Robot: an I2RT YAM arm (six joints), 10 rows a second.
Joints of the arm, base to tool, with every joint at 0 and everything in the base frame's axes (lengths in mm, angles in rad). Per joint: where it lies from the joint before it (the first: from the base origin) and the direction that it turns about. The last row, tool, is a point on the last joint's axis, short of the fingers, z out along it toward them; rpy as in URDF.
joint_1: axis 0 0 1 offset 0.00 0.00 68.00
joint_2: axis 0 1 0 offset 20.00 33.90 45.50
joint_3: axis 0 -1 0 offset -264.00 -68.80 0.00
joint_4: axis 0 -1 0 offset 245.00 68.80 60.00
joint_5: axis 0 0 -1 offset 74.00 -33.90 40.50
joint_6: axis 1 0 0 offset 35.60 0.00 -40.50
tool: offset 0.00 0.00 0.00 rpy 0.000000 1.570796 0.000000
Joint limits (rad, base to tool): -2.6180..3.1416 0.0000..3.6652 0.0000..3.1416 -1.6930..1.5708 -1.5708..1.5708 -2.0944..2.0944
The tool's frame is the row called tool.
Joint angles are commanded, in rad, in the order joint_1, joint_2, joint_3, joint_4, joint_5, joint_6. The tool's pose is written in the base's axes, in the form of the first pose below.
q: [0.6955, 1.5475, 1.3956, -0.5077, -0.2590, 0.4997]
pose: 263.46 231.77 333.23 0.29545 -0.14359 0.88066 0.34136
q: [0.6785, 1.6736, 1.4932, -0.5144, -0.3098, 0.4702]
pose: 290.40 248.06 322.09 0.27590 -0.15810 0.88311 0.34496
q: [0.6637, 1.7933, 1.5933, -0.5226, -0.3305, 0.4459]
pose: 316.68 262.33 309.91 0.26603 -0.16500 0.88631 0.34125
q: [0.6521, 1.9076, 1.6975, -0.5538, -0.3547, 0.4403]
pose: 339.76 274.97 295.97 0.24593 -0.16456 0.89289 0.33938
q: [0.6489, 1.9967, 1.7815, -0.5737, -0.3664, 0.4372]
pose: 356.24 286.21 284.12 0.23375 -0.16508 0.89665 0.33782
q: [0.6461, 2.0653, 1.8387, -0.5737, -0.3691, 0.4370]
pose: 369.27 294.54 272.37 0.22889 -0.16365 0.89880 0.33614
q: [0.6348, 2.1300, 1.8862, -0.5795, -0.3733, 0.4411]
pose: 382.93 298.15 257.79 0.21958 -0.15589 0.90396 0.33218
